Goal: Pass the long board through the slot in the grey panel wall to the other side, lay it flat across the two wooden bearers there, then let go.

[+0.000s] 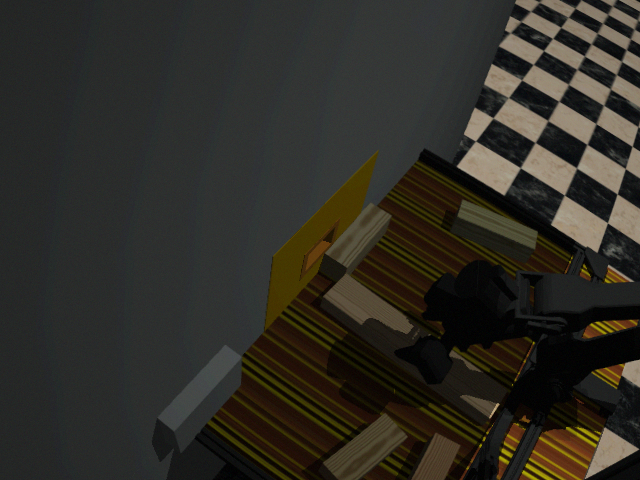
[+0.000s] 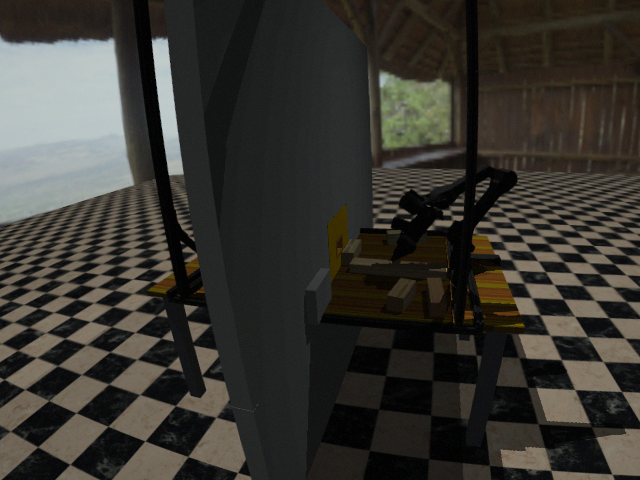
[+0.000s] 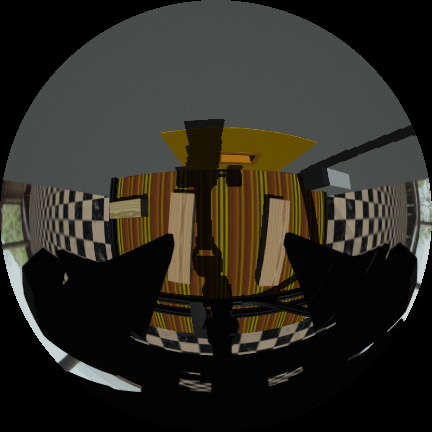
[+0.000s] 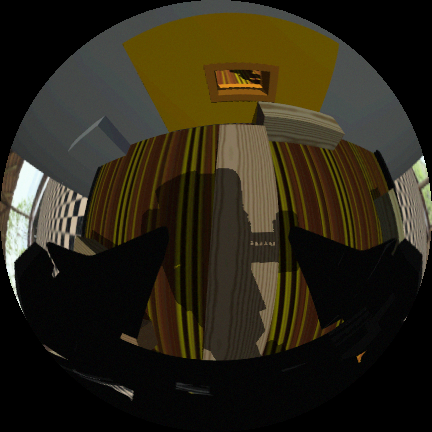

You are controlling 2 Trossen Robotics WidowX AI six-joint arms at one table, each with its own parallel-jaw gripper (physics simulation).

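Frame: origin at the left arm's base, x left, y back, z up, level; metres.
Where they show: left gripper, between the fingertips: (image 3: 230, 239); right gripper, between the fingertips: (image 1: 409, 334) (image 2: 393, 257) (image 4: 230, 232); left arm's base, origin of its link: (image 3: 220, 310); right arm's base, origin of its link: (image 1: 535, 392).
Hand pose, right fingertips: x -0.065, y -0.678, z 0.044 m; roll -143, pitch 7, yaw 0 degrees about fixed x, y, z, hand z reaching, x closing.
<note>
Things, the pixels of their top centre, and the offset from my right fingertips.
- long board, centre of its top: (image 4: 244, 257) (image 1: 416, 344) (image 2: 398, 264) dx +0.011, dy -0.018, dz -0.030 m
- wooden block, centre of its top: (image 1: 359, 233) (image 4: 305, 114) (image 2: 351, 245) dx +0.127, dy +0.172, dz -0.013 m
The long board (image 1: 361, 304) (image 2: 372, 266) (image 4: 245, 150) lies flat on the striped table, one end near the grey panel wall (image 1: 206, 206) (image 2: 284, 155) (image 3: 215, 75) (image 4: 75, 100). The slot, with its orange frame (image 1: 315, 255) (image 3: 237, 158) (image 4: 210, 82), sits in a yellow patch. My right gripper (image 1: 412, 334) (image 4: 230, 232) is open and empty above the board, its shadow across it. On the far side, the two wooden bearers (image 3: 181, 235) (image 3: 275, 240) lie roughly parallel, set apart. My left gripper (image 3: 230, 239) is open and empty above that side.
A wooden block (image 1: 356, 240) (image 4: 300, 125) lies by the wall beside the board's end. Further blocks (image 1: 493, 229) (image 1: 367, 446) (image 1: 439, 457) lie around the board. Another block (image 3: 125, 208) lies left of the bearers. A grey block (image 1: 201, 397) (image 3: 339, 178) sits at the wall.
</note>
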